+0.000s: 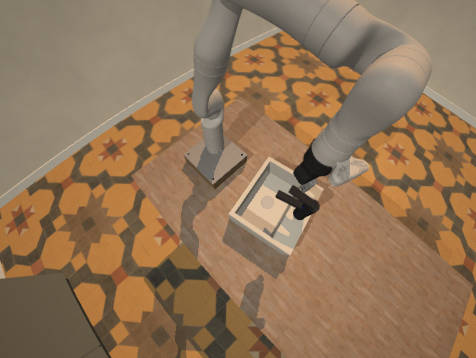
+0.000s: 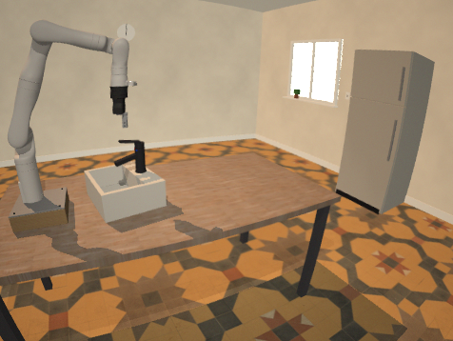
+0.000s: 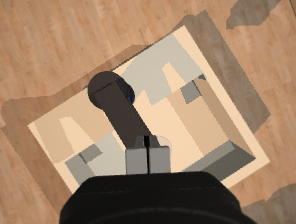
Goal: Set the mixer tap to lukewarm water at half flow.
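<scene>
My gripper is now 90 mm above the black lever, 20 mm short of it and 10 mm to the right of it. Round my hand: sink basin 320 mm below, 50 mm behind; then black mixer tap 130 mm below, 40 mm ahead, 20 mm to the left.
</scene>
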